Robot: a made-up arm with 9 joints. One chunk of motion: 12 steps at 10 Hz.
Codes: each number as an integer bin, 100 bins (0 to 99) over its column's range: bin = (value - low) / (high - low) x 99, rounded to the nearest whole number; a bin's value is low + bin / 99 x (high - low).
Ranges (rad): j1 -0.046..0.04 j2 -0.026..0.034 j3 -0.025..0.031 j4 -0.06..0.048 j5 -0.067..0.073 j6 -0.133..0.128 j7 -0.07..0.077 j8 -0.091..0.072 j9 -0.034..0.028
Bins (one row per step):
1: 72 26 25 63 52 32 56 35 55
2: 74 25 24 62 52 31 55 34 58
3: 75 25 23 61 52 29 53 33 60
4: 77 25 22 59 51 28 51 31 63
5: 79 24 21 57 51 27 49 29 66
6: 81 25 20 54 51 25 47 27 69
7: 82 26 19 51 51 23 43 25 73
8: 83 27 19 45 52 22 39 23 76
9: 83 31 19 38 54 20 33 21 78
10: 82 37 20 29 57 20 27 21 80
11: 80 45 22 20 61 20 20 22 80
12: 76 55 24 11 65 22 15 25 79
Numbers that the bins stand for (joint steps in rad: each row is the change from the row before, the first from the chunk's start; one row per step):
1: 0.01655 -0.01024 -0.01086 0.00873 0.00654 -0.04864 0.01315 -0.03337 0.00044
2: 0.01828 -0.01085 -0.01142 0.00764 0.00654 -0.05127 0.01167 -0.03502 0.00232
3: 0.01915 -0.01085 -0.01199 0.00655 0.00654 -0.05655 0.00870 -0.03667 0.00358
4: 0.02089 -0.01085 -0.01256 0.00436 0.00512 -0.05918 0.00573 -0.03996 0.00545
5: 0.02263 -0.01145 -0.01312 0.00218 0.00512 -0.06182 0.00276 -0.04325 0.00733
6: 0.02436 -0.01085 -0.01369 -0.00109 0.00512 -0.06709 -0.00021 -0.04655 0.00921
7: 0.02523 -0.01024 -0.01425 -0.00436 0.00512 -0.07236 -0.00615 -0.04984 0.01172
8: 0.02610 -0.00964 -0.01425 -0.01091 0.00654 -0.07500 -0.01209 -0.05313 0.01360
9: 0.02610 -0.00721 -0.01425 -0.01855 0.00936 -0.08027 -0.02100 -0.05642 0.01485
10: 0.02523 -0.00358 -0.01369 -0.02836 0.01361 -0.08027 -0.02991 -0.05642 0.01610
11: 0.02349 0.00127 -0.01256 -0.03818 0.01926 -0.08027 -0.04030 -0.05478 0.01610
12: 0.02002 0.00733 -0.01142 -0.04800 0.02492 -0.07500 -0.04773 -0.04984 0.01547

